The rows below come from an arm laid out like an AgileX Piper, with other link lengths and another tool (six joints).
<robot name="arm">
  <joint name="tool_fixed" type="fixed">
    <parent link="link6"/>
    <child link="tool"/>
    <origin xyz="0.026 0.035 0.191" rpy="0.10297 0 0.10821"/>
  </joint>
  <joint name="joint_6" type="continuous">
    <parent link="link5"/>
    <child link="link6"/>
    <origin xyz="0 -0.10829 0" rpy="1.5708 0 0"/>
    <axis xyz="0 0 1"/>
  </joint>
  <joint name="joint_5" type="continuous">
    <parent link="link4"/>
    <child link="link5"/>
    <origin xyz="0 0 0" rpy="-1.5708 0 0"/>
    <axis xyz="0 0 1"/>
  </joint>
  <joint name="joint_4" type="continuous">
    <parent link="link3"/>
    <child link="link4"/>
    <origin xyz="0.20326 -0.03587 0" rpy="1.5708 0 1.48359"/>
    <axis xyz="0 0 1"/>
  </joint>
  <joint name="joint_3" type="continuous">
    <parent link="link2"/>
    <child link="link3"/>
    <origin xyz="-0.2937 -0.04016 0"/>
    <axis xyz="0 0 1"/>
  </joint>
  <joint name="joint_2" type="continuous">
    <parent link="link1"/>
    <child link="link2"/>
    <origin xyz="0 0 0" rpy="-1.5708 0 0"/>
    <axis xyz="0 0 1"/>
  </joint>
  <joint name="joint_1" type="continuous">
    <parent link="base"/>
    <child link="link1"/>
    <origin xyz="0 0 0.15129"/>
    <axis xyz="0 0 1"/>
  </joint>
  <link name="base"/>
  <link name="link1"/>
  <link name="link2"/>
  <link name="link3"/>
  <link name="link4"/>
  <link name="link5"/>
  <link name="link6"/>
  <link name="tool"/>
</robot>
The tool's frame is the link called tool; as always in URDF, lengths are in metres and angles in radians. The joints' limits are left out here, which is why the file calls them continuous.
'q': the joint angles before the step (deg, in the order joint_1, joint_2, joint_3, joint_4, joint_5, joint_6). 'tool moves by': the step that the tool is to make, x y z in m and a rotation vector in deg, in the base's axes. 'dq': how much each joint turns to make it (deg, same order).
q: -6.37 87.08 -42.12 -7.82 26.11 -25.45
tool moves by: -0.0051 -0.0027 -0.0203 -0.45 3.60 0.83
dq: -0.01 4.46 0.00 -1.37 -0.93 0.20
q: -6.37 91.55 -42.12 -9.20 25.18 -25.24
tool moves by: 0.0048 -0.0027 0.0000 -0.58 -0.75 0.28
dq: 0.01 0.30 -0.02 -1.28 -1.05 0.81
